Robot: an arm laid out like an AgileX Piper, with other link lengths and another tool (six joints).
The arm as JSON. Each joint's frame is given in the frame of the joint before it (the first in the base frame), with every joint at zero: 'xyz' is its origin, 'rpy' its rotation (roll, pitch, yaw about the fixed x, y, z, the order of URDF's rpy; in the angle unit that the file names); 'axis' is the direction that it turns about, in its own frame. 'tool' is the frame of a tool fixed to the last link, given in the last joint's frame.
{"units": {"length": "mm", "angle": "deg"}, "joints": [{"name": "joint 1", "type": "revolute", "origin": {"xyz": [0.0, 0.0, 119.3], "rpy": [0.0, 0.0, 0.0]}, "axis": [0.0, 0.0, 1.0]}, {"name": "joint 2", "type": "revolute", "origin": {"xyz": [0.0, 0.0, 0.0], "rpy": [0.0, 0.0, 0.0]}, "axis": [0.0, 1.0, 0.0]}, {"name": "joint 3", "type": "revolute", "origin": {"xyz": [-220.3, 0.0, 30.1], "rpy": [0.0, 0.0, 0.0]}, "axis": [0.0, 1.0, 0.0]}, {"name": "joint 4", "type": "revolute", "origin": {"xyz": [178.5, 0.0, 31.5], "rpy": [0.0, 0.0, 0.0]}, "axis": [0.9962, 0.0, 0.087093]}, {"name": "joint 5", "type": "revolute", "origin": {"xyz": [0.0, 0.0, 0.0], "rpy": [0.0, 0.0, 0.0]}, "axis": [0.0, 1.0, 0.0]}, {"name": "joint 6", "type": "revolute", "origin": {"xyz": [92.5, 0.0, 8.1], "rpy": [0.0, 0.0, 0.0]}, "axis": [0.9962, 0.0, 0.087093]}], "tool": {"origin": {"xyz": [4.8, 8.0, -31.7], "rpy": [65.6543, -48.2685, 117.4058]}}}
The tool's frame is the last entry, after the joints.
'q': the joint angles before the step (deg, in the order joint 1, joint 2, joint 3, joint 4, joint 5, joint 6). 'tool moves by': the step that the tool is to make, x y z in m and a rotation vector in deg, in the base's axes. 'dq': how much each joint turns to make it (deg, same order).
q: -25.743, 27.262, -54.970, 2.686, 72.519, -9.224
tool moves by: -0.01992, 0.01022, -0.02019, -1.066, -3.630, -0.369
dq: -0.001, -10.088, 5.959, 0.087, 0.365, 0.704
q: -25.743, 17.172, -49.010, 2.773, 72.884, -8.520
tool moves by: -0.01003, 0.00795, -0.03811, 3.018, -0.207, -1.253
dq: 0.002, -9.712, 10.601, 0.692, 0.090, 2.809
